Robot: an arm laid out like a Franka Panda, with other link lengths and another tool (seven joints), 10 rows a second.
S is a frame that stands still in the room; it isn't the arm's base.
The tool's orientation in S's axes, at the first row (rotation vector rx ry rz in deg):
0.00, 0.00, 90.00
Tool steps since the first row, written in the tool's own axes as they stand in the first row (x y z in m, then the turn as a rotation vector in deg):
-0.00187, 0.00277, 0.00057, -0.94, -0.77, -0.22
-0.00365, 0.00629, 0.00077, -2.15, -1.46, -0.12
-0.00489, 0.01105, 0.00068, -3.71, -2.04, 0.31
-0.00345, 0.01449, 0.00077, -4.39, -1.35, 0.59
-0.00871, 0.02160, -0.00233, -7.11, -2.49, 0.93
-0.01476, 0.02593, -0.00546, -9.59, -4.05, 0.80
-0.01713, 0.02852, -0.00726, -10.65, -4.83, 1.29
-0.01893, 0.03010, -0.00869, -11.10, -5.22, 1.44
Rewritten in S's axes. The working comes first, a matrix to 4 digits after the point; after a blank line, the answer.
The tool's axes in the first row as the columns of a matrix, in S's axes (used below as rounded here):
0.0000, -1.0000, 0.0000
1.0000, 0.0000, 0.0000
0.0000, 0.0000, 1.0000

-0.00277, -0.00187, 0.00057, 0.77, -0.94, -0.22
-0.00629, -0.00365, 0.00077, 1.46, -2.15, -0.12
-0.01105, -0.00489, 0.00068, 2.04, -3.71, 0.31
-0.01449, -0.00345, 0.00077, 1.35, -4.39, 0.59
-0.02160, -0.00871, -0.00233, 2.49, -7.11, 0.93
-0.02593, -0.01476, -0.00546, 4.05, -9.59, 0.80
-0.02852, -0.01713, -0.00726, 4.83, -10.65, 1.29
-0.03010, -0.01893, -0.00869, 5.22, -11.10, 1.44

